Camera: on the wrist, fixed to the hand. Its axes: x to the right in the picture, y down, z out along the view.
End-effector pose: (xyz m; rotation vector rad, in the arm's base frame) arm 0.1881 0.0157 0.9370 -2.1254 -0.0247 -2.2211
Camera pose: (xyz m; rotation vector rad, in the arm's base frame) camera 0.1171 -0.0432 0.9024 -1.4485 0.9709 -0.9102
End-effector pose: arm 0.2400 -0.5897 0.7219 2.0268 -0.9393 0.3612
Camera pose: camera 0.1859 -0.5348 0.7832 1.1153 -2.5924 0.8477
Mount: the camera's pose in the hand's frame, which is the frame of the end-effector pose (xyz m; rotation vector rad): -0.0293 0.0557 -0.0758 0.1382 -0.3501 1.4959
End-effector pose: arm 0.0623 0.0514 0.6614 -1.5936 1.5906 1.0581
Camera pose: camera 0.0162 -0.0045 0.7282 0.1726 2.4317 1.6755
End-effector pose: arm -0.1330 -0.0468 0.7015 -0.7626 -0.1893 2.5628
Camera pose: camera -0.0914 -0.1096 0.6381 0.2057 -0.3938 -2.1424
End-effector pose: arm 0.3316 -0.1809 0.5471 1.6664 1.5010 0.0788
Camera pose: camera 0.3242 -0.1585 0.6428 2.3887 -0.2256 0.4482
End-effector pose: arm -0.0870 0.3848 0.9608 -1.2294 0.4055 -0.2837
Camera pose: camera -0.1475 0.3502 0.8912 -0.5605 0.8573 1.1430
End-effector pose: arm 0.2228 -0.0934 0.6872 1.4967 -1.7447 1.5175
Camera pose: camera 0.1592 -0.0221 0.6632 -0.1540 2.0704 -1.2177
